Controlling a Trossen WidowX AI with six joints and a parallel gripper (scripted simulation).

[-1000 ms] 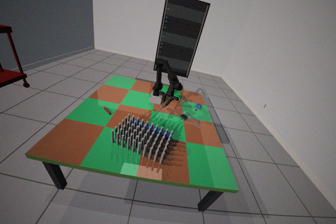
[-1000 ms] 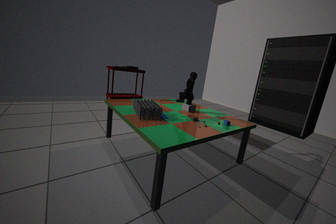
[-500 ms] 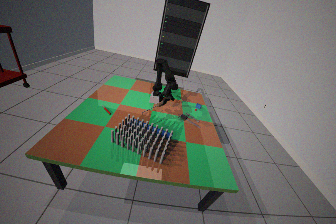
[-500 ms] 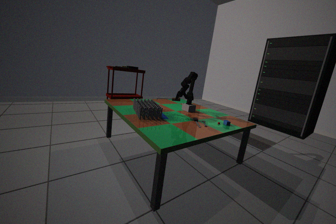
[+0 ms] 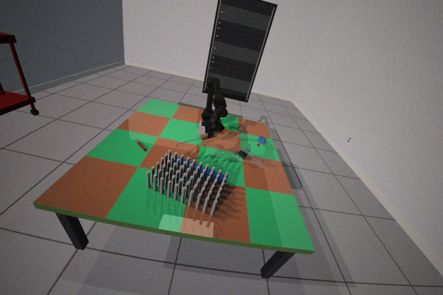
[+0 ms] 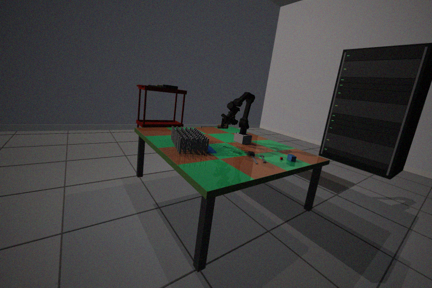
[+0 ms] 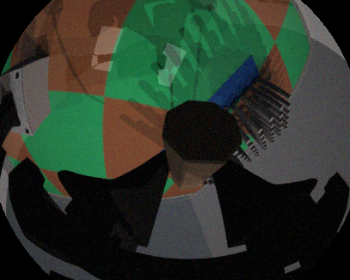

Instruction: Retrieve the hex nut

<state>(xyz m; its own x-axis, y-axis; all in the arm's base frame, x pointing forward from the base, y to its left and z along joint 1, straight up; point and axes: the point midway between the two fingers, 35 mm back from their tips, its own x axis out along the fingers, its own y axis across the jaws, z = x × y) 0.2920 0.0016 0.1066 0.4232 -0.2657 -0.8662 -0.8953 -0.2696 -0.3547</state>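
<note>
Now: gripper tip 90 mm to the left of the hook tool, 30 mm short of it and 20 mm above it. Also, from my gripper tip: grey wrench: 400 mm to the left, 150 mm below, 60 mm behind; red pen-like tool: 460 mm to the right, 150 mm below, 50 mm behind; blue taped strip: 160 mm below, 150 mm ahead, 30 mm to the right.
</note>
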